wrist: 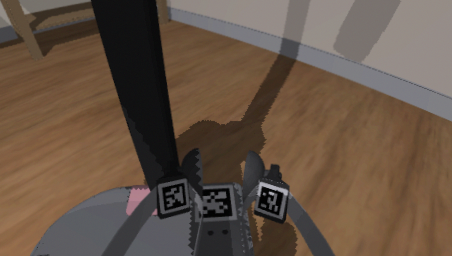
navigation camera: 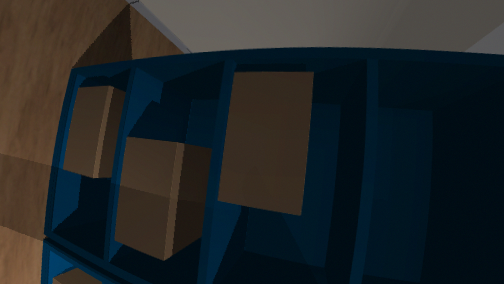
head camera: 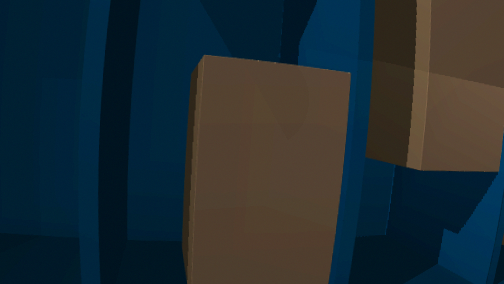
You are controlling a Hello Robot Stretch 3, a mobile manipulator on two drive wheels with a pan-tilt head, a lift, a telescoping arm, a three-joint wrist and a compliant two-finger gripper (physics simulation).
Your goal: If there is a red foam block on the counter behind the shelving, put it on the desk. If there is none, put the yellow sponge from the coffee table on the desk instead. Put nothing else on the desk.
My gripper shows in the wrist view [223, 167]; in the navigation camera view it is out of frame, in the head camera view it is out of frame. The same spot on a blue shelving: [head camera: 101, 101] is [navigation camera: 360, 194].
